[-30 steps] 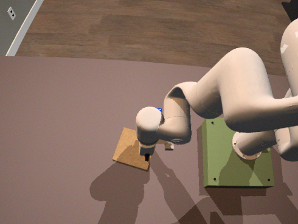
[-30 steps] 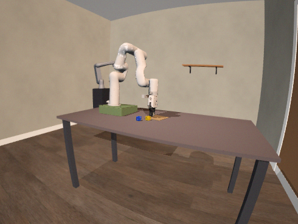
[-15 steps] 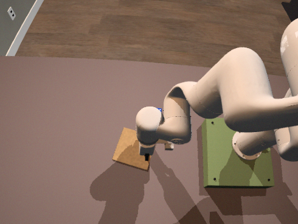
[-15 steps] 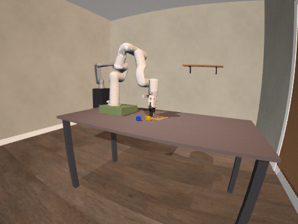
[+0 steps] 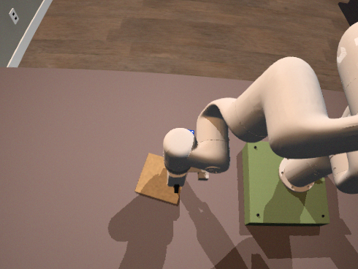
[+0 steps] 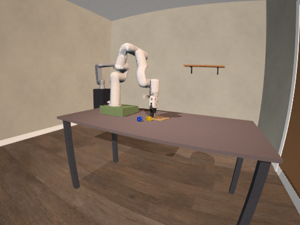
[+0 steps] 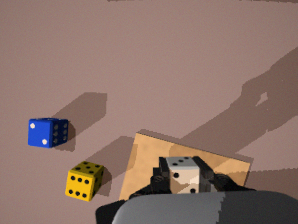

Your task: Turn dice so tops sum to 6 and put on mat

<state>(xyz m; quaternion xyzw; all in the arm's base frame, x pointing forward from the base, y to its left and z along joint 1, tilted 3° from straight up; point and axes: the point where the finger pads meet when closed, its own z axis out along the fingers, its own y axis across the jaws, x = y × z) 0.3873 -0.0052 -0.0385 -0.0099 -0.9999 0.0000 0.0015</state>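
The white die lies 1 cm below my hand. Round my hand: yellow die 11 cm to the right, 1 cm below, 1 cm ahead; then blue die 15 cm to the right, 5 cm behind, 1 cm below; then tan mat 5 cm ahead, 3 cm below.
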